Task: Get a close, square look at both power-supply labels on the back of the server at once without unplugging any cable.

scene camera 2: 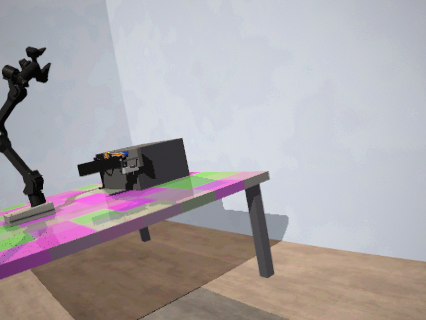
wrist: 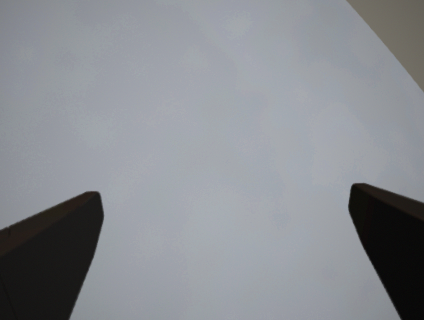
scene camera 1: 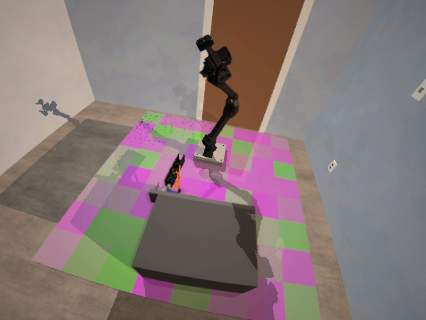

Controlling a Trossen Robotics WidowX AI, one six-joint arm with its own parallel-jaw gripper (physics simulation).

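The server is a dark grey box on the table. Its back faces the arm's base; in scene camera 2 that side is dark and partly covered by a black bar with orange cables. A small blue part shows at the cables' server end. The power-supply labels cannot be made out in any view. My gripper is open and empty, raised high above the table and well away from the server. The wrist view shows pale wall between the fingers.
The arm's base plate stands on the magenta and green checkered table, behind the server's back. The black bar and cables stick out from one rear corner towards the base's side. A brown door is behind the arm.
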